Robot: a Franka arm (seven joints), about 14 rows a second.
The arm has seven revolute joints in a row. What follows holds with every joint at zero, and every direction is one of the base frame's.
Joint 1 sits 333 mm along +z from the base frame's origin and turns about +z.
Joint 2 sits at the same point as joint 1 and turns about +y.
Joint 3 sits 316 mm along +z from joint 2 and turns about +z.
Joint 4 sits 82.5 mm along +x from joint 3 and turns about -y.
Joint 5 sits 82.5 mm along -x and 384 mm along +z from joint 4 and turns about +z.
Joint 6 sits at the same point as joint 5 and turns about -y.
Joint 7 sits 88 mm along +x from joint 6 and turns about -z.
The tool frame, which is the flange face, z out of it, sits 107 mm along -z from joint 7; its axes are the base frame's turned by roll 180, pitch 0 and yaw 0 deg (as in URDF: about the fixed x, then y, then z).
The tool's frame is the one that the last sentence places.
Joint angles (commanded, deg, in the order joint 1, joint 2, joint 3, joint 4, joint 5, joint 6, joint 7), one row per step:
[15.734 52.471 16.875 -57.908 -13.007 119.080 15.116]
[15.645 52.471 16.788 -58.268 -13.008 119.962 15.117]
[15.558 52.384 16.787 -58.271 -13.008 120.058 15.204]
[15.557 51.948 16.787 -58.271 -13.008 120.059 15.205]
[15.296 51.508 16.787 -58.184 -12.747 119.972 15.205]
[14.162 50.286 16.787 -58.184 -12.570 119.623 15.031]
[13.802 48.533 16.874 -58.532 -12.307 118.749 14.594]
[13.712 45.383 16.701 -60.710 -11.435 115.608 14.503]
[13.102 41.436 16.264 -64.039 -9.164 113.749 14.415]
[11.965 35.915 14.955 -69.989 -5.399 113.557 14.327]
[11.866 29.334 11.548 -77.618 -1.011 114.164 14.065]
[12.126 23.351 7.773 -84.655 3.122 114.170 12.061]
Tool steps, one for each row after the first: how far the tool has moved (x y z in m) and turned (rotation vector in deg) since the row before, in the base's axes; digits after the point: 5 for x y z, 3 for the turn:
[0.00095 -0.00086 -0.00156 0.225 -0.465 -0.075]
[0.00065 -0.00102 0.00134 0.084 -0.155 -0.174]
[0.00003 0.00000 0.00596 0.118 -0.421 -0.002]
[0.00155 -0.00322 0.00659 0.324 -0.300 -0.361]
[0.00568 -0.01449 0.01603 0.255 -0.815 -1.012]
[-0.00141 -0.00419 0.01939 0.062 -0.541 0.137]
[-0.01157 -0.00273 0.01764 -1.063 1.988 0.155]
[-0.01141 -0.00894 0.01983 0.262 1.715 -0.712]
[-0.01347 -0.02009 0.01858 1.080 1.592 -2.000]
[-0.01711 -0.02835 0.01484 0.639 1.353 -2.984]
[-0.01764 -0.03248 0.01014 0.633 1.581 -1.828]

